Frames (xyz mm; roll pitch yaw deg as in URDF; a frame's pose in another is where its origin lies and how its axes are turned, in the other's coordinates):
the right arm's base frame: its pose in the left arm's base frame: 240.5 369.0 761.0 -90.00 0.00 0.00
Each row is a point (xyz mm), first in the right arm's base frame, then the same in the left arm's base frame.
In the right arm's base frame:
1: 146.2 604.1 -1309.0
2: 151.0 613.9 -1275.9
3: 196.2 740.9 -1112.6
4: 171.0 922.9 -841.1
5: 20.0 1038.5 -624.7
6: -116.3 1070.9 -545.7
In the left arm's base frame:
1: 386.7 -940.0 156.9
2: 391.5 -906.9 147.1
3: 436.7 -743.6 20.1
4: 411.5 -472.1 -161.9
5: 260.5 -255.7 -277.5
6: 124.2 -176.7 -309.9

